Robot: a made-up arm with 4 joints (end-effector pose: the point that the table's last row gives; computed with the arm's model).
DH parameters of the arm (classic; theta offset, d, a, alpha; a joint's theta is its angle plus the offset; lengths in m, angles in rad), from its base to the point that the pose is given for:
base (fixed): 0 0.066 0 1.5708
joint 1: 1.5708 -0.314 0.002 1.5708
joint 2: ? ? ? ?
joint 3: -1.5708 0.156 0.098 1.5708
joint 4: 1.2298 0 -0.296 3.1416
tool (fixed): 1.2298 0.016 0 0
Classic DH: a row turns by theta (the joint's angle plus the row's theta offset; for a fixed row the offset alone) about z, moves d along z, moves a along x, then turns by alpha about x.
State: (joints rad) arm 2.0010 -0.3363 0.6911 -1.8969
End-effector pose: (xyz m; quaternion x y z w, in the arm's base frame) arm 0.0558 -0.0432 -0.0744 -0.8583 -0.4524 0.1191 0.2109
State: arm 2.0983 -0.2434 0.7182 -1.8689
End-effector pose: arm 0.1055 -0.0374 -0.0492 -0.8434 -0.5068 0.0833 0.1576
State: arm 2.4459 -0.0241 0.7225 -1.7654
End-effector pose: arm 0.2043 0.0039 0.0532 0.7773 0.6289 0.0162 0.0014
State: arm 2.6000 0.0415 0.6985 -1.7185
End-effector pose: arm 0.2209 0.0248 0.0987 0.7470 0.6600 0.0483 0.0640
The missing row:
joint 2: 0 -0.037 -0.039 -1.5708
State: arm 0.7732 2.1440 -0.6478 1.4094
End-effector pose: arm 0.0993 0.5246 0.3332 0.5265 0.4084 0.1270 0.7347
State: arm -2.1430 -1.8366 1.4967 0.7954
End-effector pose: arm -0.1098 0.4679 0.1797 0.1059 0.2536 0.4870 0.8291
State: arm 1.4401 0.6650 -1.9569 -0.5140
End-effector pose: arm -0.0776 0.3002 0.1014 0.0212 0.2442 0.5454 0.8015
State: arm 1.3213 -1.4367 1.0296 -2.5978
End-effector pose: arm -0.4381 0.2565 0.1457 -0.8442 0.4406 0.2536 0.1700
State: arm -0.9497 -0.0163 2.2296 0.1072
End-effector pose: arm -0.0603 0.4455 0.1061 0.0321 -0.5963 -0.0348 0.8014
